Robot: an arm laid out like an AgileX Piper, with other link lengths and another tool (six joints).
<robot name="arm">
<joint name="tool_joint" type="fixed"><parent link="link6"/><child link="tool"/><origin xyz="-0.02 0.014 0.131" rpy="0.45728 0 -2.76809"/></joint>
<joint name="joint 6" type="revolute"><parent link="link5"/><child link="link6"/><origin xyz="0.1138 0 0" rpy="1.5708 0 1.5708"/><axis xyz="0 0 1"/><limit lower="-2.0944" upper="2.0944"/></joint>
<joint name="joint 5" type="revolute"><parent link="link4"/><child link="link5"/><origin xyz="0 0 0" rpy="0 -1.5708 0"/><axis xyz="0 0 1"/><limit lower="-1.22" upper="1.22"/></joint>
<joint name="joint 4" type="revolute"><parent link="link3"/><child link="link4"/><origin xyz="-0.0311 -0.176 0" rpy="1.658 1.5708 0"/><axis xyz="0 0 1"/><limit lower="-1.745" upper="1.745"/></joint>
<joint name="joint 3" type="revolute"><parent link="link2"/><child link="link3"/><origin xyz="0.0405 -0.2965 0" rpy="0 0 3.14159"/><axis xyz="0 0 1"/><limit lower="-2.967" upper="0"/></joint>
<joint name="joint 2" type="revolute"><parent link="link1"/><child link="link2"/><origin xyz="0 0 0" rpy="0 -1.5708 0"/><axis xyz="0 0 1"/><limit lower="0" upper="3.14"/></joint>
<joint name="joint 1" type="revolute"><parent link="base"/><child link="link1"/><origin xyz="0 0 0.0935" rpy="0 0 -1.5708"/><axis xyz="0 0 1"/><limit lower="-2.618" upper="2.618"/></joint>
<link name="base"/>
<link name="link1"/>
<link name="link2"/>
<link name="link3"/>
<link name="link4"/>
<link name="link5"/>
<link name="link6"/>
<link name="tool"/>
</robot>
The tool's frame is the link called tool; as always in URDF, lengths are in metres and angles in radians.
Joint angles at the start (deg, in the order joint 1, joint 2, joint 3, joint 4, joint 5, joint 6): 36.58 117.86 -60.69 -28.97 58.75 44.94
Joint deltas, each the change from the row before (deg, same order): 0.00 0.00 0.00 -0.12 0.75 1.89; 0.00 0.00 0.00 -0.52 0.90 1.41; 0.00 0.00 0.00 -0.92 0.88 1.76; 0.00 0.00 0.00 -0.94 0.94 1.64; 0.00 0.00 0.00 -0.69 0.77 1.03; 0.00 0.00 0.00 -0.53 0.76 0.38; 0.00 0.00 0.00 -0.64 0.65 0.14; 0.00 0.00 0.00 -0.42 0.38 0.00; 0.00 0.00 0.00 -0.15 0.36 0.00; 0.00 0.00 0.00 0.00 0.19 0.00; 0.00 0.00 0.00 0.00 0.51 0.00; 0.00 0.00 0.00 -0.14 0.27 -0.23; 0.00 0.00 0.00 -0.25 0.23 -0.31; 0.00 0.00 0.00 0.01 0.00 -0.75
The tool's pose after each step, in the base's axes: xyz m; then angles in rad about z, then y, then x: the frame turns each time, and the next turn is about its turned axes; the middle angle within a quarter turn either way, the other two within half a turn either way. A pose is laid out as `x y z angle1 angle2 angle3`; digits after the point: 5 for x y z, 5 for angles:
0.26052 0.06752 -0.01377 -0.17367 -0.12570 3.08227
0.26032 0.06338 -0.01169 -0.19034 -0.13720 3.06698
0.26149 0.05863 -0.00902 -0.20597 -0.15592 3.05010
0.26260 0.05373 -0.00613 -0.21922 -0.17439 3.03224
0.26322 0.04996 -0.00383 -0.22627 -0.18655 3.01759
0.26323 0.04665 -0.00180 -0.22591 -0.19156 3.00251
0.26379 0.04363 0.00019 -0.22001 -0.19565 2.98777
0.26426 0.04183 0.00142 -0.21467 -0.19761 2.97857
0.26393 0.04048 0.00228 -0.21339 -0.19746 2.97163
0.26350 0.03988 0.00263 -0.21392 -0.19675 2.96854
0.26235 0.03828 0.00357 -0.21535 -0.19485 2.96023
0.26213 0.03729 0.00422 -0.21072 -0.19256 2.95420
0.26233 0.03630 0.00493 -0.20320 -0.19043 2.94782
0.26209 0.03650 0.00476 -0.19276 -0.18240 2.94593

